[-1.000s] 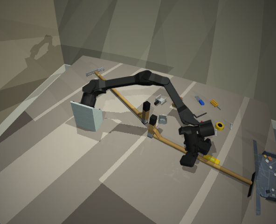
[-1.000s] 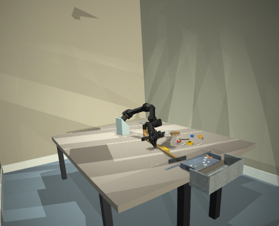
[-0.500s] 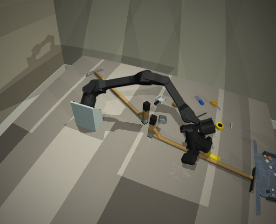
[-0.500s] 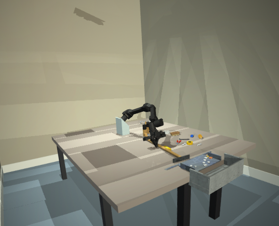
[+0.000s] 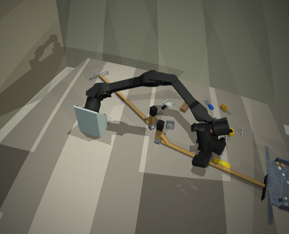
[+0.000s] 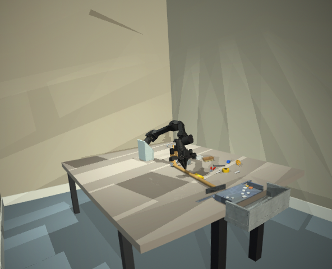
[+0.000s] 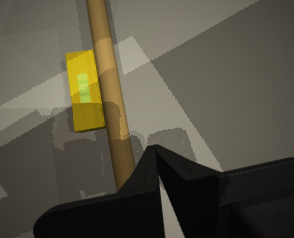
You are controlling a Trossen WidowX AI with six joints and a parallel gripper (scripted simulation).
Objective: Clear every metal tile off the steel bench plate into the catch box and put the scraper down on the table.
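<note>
Right now the long scraper is 20 mm to the left of my gripper tip, 20 mm ahead of it and 10 mm above it. Round my gripper tip: yellow tape roll: 280 mm to the left, 110 mm ahead, 40 mm below; small grey box: 220 mm behind, 190 mm to the left, 40 mm below; yellow spirit level: 80 mm ahead, 50 mm to the left, 40 mm below.
</note>
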